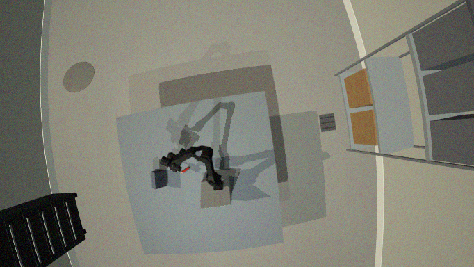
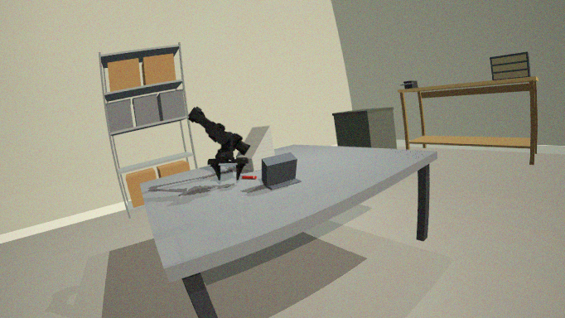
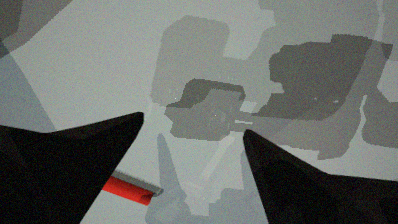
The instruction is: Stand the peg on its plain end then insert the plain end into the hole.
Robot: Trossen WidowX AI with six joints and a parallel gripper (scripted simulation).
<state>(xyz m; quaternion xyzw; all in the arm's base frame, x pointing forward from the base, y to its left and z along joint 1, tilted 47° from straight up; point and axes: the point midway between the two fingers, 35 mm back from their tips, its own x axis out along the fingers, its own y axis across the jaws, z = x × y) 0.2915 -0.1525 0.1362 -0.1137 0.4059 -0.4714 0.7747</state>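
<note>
Now: the red peg 120 mm to the left of my gripper tip, 20 mm below it and 10 mm behind it. Also, from my gripper tip: sloped grey panel 190 mm ahead, 170 mm to the left, 30 mm above.
</note>
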